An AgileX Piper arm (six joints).
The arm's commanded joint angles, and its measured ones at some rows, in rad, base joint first. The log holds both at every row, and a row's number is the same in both.
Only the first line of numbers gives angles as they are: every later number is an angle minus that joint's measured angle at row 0.
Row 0, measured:
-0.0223 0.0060 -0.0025 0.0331 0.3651 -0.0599
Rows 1 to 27, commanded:
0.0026 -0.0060 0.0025 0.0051 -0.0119 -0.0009
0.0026 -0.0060 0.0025 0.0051 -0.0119 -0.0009
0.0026 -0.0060 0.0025 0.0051 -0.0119 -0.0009
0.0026 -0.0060 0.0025 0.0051 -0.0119 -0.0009
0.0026 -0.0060 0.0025 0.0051 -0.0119 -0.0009
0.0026 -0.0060 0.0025 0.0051 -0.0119 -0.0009
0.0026 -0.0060 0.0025 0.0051 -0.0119 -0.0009
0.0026 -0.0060 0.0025 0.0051 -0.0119 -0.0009
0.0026 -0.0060 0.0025 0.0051 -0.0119 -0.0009
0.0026 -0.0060 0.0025 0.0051 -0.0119 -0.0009
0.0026 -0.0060 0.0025 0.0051 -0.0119 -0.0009
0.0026 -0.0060 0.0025 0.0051 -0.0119 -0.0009
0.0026 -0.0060 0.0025 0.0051 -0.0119 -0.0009
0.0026 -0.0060 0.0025 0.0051 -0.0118 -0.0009
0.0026 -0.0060 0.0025 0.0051 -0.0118 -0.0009
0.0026 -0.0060 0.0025 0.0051 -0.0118 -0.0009
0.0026 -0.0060 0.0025 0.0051 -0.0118 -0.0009
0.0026 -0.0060 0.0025 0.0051 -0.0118 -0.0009
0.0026 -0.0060 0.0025 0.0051 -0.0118 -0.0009
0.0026 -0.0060 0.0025 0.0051 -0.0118 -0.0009
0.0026 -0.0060 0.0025 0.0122 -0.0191 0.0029
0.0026 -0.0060 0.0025 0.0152 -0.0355 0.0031
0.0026 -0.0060 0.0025 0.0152 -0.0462 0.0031
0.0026 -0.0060 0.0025 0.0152 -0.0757 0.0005
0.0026 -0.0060 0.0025 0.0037 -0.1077 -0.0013
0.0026 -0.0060 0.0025 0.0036 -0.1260 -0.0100
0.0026 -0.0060 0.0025 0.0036 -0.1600 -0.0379
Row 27, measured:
0.0000 0.0000 0.0000 0.0087 -0.0671 0.0000
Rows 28 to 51, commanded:
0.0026 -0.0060 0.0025 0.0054 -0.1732 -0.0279
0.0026 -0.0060 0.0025 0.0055 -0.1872 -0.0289
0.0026 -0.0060 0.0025 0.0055 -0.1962 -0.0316
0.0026 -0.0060 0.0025 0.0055 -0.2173 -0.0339
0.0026 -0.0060 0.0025 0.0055 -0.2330 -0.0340
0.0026 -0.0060 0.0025 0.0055 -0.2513 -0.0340
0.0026 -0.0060 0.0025 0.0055 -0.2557 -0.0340
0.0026 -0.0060 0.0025 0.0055 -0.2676 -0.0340
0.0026 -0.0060 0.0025 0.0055 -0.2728 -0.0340
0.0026 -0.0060 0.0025 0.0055 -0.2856 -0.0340
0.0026 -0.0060 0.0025 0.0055 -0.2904 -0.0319
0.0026 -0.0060 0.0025 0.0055 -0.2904 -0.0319
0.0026 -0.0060 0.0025 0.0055 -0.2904 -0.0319
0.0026 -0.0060 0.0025 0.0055 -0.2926 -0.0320
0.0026 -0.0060 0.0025 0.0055 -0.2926 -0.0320
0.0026 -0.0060 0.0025 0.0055 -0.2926 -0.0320
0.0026 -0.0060 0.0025 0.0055 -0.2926 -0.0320
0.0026 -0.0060 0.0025 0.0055 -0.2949 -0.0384
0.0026 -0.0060 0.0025 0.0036 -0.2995 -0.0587
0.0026 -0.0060 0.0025 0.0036 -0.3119 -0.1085
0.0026 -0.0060 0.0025 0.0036 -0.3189 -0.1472
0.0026 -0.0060 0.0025 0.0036 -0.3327 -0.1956
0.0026 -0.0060 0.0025 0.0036 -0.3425 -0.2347
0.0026 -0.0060 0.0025 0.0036 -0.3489 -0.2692
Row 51, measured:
0.0000 0.0000 0.0000 0.0087 -0.3030 -0.1291
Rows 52 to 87, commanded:
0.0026 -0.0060 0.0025 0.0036 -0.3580 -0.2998
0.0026 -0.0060 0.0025 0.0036 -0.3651 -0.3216
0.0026 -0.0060 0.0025 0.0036 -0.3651 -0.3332
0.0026 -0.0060 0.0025 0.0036 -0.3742 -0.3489
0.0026 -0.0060 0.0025 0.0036 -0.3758 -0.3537
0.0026 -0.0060 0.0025 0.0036 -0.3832 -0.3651
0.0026 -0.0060 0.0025 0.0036 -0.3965 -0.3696
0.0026 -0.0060 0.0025 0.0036 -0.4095 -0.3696
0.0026 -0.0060 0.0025 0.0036 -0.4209 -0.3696
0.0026 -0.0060 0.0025 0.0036 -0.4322 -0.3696
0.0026 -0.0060 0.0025 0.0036 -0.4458 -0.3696
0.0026 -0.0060 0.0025 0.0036 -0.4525 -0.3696
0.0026 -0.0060 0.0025 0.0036 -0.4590 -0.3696
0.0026 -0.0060 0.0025 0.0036 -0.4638 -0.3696
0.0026 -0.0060 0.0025 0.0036 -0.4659 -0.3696
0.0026 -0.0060 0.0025 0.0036 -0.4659 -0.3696
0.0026 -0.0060 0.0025 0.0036 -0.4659 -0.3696
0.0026 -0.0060 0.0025 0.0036 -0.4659 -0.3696
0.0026 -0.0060 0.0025 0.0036 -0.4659 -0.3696
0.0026 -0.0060 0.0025 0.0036 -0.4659 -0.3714
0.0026 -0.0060 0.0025 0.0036 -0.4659 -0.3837
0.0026 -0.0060 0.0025 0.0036 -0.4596 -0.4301
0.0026 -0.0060 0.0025 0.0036 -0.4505 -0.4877
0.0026 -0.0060 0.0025 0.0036 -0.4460 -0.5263
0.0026 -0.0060 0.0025 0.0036 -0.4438 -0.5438
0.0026 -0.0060 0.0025 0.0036 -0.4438 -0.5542
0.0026 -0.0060 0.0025 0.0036 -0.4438 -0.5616
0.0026 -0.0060 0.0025 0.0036 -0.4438 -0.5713
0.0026 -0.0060 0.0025 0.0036 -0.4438 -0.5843
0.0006 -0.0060 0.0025 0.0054 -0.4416 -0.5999
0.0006 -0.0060 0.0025 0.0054 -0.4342 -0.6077
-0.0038 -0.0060 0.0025 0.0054 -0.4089 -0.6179
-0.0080 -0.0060 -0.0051 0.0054 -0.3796 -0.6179
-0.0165 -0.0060 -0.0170 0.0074 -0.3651 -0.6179
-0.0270 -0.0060 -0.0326 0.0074 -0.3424 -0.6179
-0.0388 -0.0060 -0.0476 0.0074 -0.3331 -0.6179
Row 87, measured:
-0.0045 0.0000 -0.0026 0.0087 -0.3961 -0.6032
